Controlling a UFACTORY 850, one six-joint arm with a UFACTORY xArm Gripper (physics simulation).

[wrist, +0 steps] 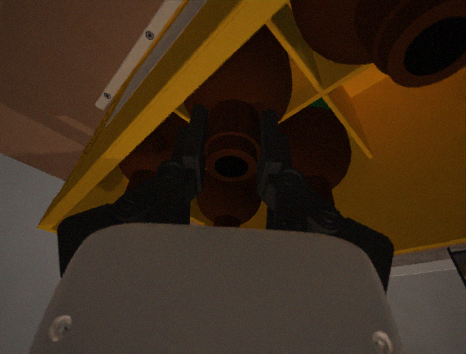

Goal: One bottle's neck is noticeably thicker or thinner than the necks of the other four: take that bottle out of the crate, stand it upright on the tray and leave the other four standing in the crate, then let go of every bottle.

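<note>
My gripper (pixel 233 126) is shut on the neck of a dark red-brown bottle (pixel 242 65), whose open mouth faces the camera. This bottle is inside the yellow crate (pixel 190 80), close to its long wall. Other brown bottles stand in the crate: one (pixel 155 150) to the left behind a finger, one (pixel 322 135) to the right, one (pixel 227 200) below the held neck, and a large one (pixel 330 30) at the upper right with a wide mouth. The fingers and gripper body hide parts of the left, right and lower necks. The tray cannot be made out.
Thin yellow dividers (pixel 300 65) cross between the bottles. A pale strip with screws (pixel 125 65) runs outside the crate wall at the upper left, over a brown surface (pixel 60 60). A dark-edged object (pixel 457 260) shows partly at the right edge.
</note>
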